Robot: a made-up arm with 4 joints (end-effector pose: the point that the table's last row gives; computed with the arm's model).
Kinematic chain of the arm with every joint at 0, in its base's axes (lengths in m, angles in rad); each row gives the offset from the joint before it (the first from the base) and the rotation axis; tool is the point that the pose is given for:
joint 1: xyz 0 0 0.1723 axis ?
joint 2: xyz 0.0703 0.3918 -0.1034 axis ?
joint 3: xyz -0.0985 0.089 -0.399 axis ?
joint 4: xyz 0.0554 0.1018 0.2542 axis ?
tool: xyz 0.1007 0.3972 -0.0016
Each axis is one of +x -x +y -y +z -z.
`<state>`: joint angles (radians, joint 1 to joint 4).
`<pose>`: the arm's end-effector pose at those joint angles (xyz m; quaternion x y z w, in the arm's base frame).
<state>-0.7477 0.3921 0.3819 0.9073</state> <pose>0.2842 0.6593 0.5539 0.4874 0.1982 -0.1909 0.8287</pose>
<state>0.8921 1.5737 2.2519 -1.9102</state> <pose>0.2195 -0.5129 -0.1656 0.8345 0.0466 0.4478 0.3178</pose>
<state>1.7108 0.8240 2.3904 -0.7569</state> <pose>0.2133 -0.3597 0.2948 0.4150 0.2172 0.1474 0.8711</pose>
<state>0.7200 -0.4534 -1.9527 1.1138</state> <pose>0.5031 -0.1593 -0.7119 -0.8732 -0.3906 -0.2753 0.0952</pose>
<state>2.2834 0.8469 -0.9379 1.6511</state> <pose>0.0928 -0.7925 -0.2425 -0.8059 -0.4958 0.2446 0.2116</pose>
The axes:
joint 1: -x
joint 2: +z
joint 3: +x
joint 4: -z

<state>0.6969 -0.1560 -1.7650 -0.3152</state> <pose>0.0377 -0.1860 -1.0442 -0.9221 0.1867 -0.0141 0.3387</pose>
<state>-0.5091 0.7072 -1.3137 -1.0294</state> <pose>-0.4632 0.8402 -0.2956 -0.4545 -0.0574 0.6096 0.6470</pose>
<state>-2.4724 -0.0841 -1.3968 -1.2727</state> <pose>-0.2886 -0.1630 1.2812 0.4350 -0.2725 0.5220 0.6812</pose>
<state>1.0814 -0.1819 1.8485 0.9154</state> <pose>0.3570 -0.2292 -0.0732 0.3742 0.0837 -0.4167 0.8242</pose>
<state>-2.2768 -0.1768 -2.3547 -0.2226</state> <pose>0.0218 0.5952 1.0816 -0.0313 0.0688 0.1700 0.9825</pose>
